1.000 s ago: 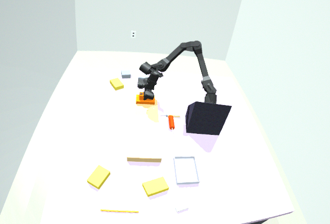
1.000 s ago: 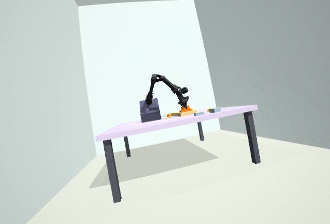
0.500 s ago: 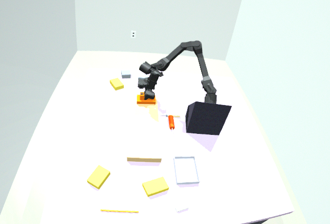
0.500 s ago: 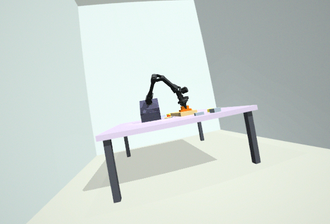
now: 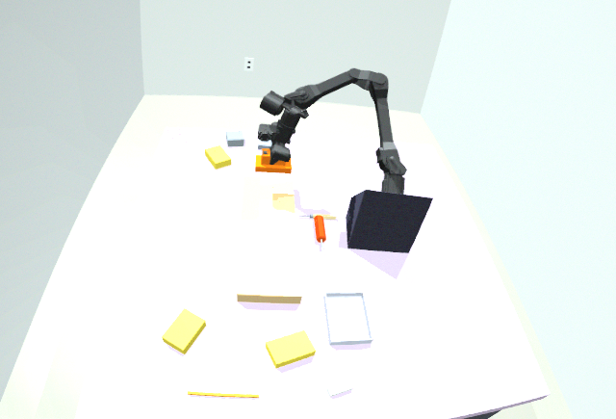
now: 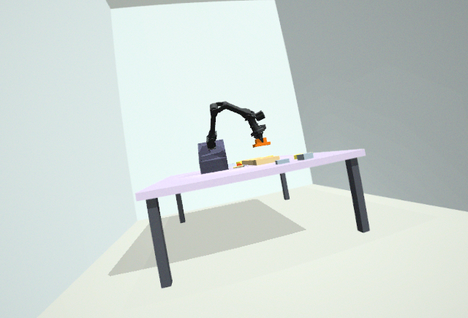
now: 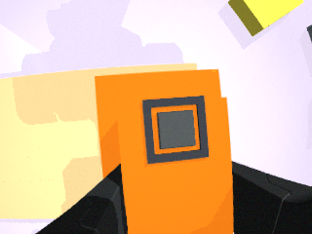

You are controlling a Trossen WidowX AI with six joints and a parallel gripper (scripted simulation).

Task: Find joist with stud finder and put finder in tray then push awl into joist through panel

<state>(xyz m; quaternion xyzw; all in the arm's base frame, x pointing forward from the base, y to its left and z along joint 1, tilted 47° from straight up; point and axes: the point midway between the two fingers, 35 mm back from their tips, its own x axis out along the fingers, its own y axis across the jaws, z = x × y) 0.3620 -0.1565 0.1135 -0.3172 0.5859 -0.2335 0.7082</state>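
Now: gripper tip 3 cm below the square indicator light and 2 cm short of it. Round my gripper tip: orange-handled tool 22 cm to the left, 18 cm behind, 14 cm below; orange stud finder 2 cm above, 1 cm ahead; awl 16 cm behind, 15 cm below, 9 cm to the left.
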